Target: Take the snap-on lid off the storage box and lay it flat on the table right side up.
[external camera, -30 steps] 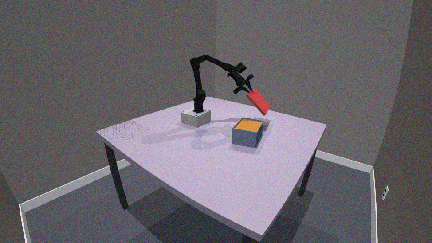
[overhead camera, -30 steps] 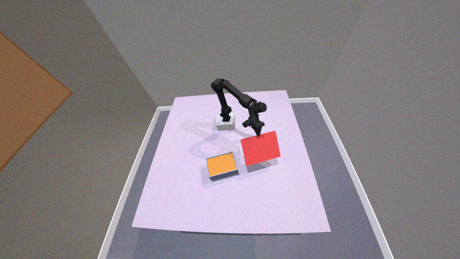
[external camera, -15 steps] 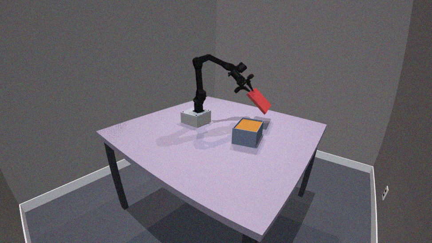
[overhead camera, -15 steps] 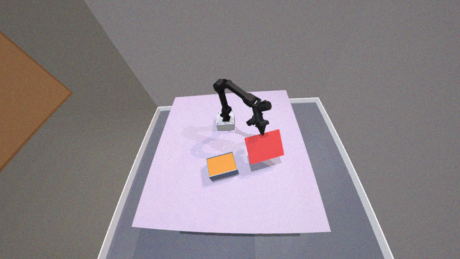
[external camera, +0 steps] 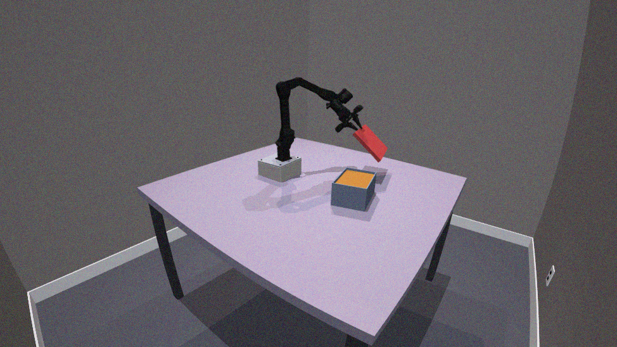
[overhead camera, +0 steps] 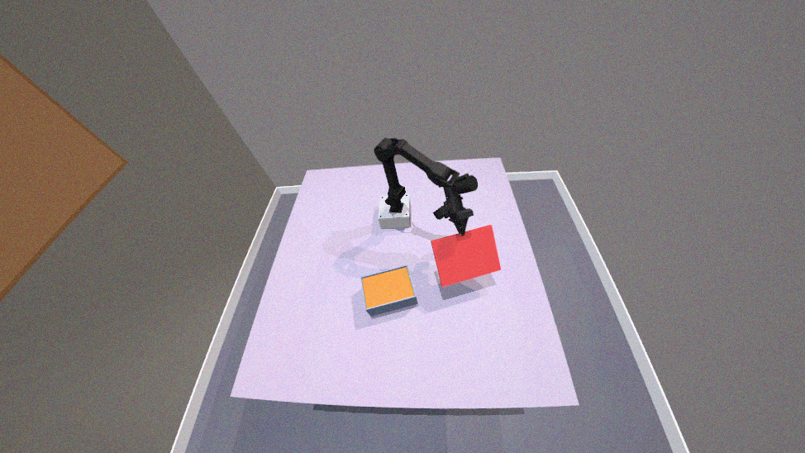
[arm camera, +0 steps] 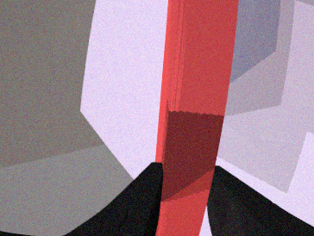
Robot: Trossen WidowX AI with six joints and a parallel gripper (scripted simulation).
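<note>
The red lid lies 6 cm ahead of my gripper tip, 3 cm to the left of it and 5 cm below it. From my gripper tip the other things lie so: storage box: 20 cm ahead, 28 cm to the right, 18 cm below.
</note>
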